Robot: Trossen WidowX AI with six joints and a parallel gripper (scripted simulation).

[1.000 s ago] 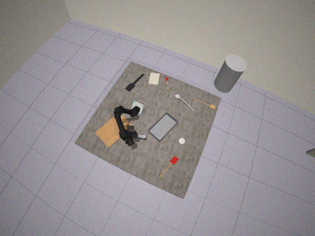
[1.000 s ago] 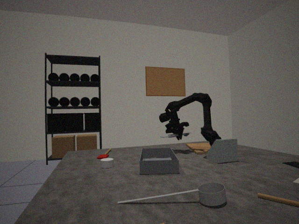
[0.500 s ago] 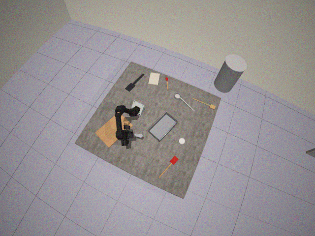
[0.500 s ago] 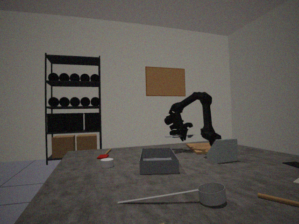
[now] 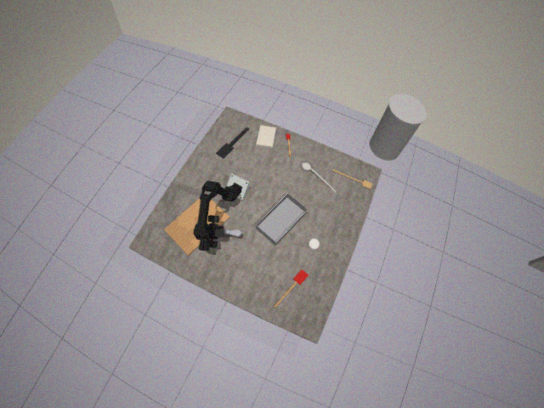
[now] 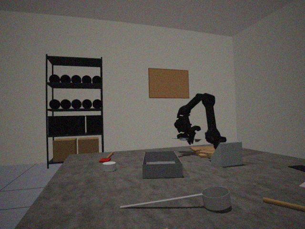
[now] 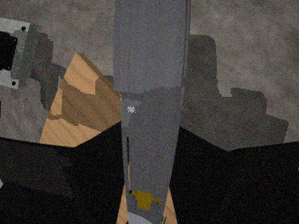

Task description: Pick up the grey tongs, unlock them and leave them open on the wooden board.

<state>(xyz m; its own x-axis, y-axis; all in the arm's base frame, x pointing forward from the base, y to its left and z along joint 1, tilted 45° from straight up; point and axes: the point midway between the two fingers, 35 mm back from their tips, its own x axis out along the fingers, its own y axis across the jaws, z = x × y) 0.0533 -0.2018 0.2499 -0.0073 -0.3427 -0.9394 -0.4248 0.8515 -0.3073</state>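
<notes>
My gripper tip is now 16 cm past the wooden board, 6 cm above it and 1 cm to the left of it. Also, from my gripper tip: yellow lock piece: 3 cm to the right, 3 cm above, 2 cm behind; roasting tin: 29 cm to the left, 29 cm ahead, 4 cm below; red spatula: 56 cm ahead, 6 cm below, 4 cm to the right.
</notes>
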